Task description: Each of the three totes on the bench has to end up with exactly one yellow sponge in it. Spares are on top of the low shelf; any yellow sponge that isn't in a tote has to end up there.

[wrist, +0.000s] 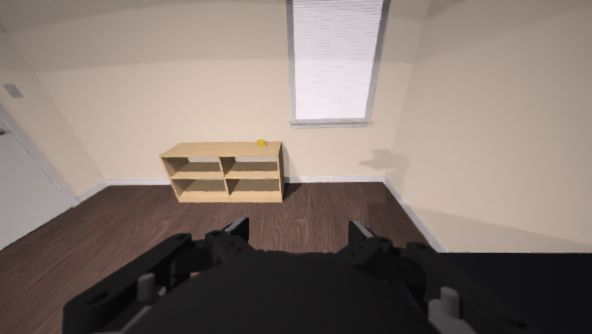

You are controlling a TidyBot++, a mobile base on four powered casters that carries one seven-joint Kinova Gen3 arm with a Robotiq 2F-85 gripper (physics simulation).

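Places are measured from the arm's base along level axes (x ahead, y left, z up), in metres.
Pixels of known places: gripper, between the fingertips: point(298, 230).
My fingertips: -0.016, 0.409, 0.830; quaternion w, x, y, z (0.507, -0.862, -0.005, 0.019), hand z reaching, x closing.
Observation:
For each thing: its middle in the pictures, then the offset to it from my fingertips, as dx, dy, dz. "pt": a spot on its surface instead. Level surfaces: height alone.
- low shelf, height of its surface: dz -0.616
- small yellow sponge, middle of its body: point(261, 142) -0.529, +1.729, -0.594
- dark surface, height of its surface: dz -0.464
- dark wooden floor, height of its surface: dz -1.226
- window, a spot on its surface: point(332, 60) pt +0.220, +1.914, +0.183
The low shelf point(225, 149) is a light wooden unit with four open compartments, standing against the far wall left of the middle. A small yellow sponge point(261, 143) lies on its top board, near the right end. My gripper point(298, 230) is open and empty, at the bottom of the view, far from the shelf. The three totes do not show in this view.
A dark surface point(540, 285) fills the lower right corner. A dark wooden floor point(320, 210) runs from below my gripper to the shelf. A window point(332, 60) is in the far wall, right of the shelf. A white door point(25, 190) is at the left edge.

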